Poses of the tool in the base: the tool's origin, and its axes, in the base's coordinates. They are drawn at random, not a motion.
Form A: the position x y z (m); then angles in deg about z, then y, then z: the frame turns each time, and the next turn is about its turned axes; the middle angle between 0 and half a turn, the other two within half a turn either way.
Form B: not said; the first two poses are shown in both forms.
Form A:
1: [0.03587, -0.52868, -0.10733, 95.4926, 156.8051, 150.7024]
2: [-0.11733, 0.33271, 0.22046, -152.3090, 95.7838, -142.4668]
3: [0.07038, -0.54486, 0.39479, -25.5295, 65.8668, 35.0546]
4: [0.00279, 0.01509, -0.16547, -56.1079, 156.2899, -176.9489]
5: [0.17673, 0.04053, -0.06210, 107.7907, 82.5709, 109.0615]
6: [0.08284, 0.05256, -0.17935, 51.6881, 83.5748, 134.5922]
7: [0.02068, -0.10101, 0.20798, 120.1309, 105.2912, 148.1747]
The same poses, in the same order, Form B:
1: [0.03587, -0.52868, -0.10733, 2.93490, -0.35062, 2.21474]
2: [-0.11733, 0.33271, 0.22046, -1.73555, -0.90912, 2.18453]
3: [0.07038, -0.54486, 0.39479, 0.90835, 0.84362, 0.59760]
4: [0.00279, 0.01509, -0.16547, -3.11822, -0.41320, -1.03742]
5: [0.17673, 0.04053, -0.06210, 1.43370, -0.32979, -2.78644]
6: [0.08284, 0.05256, -0.17935, 1.41396, -0.77211, 2.58280]
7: [0.02068, -0.10101, 0.20798, 2.04911, -0.96068, -3.01752]
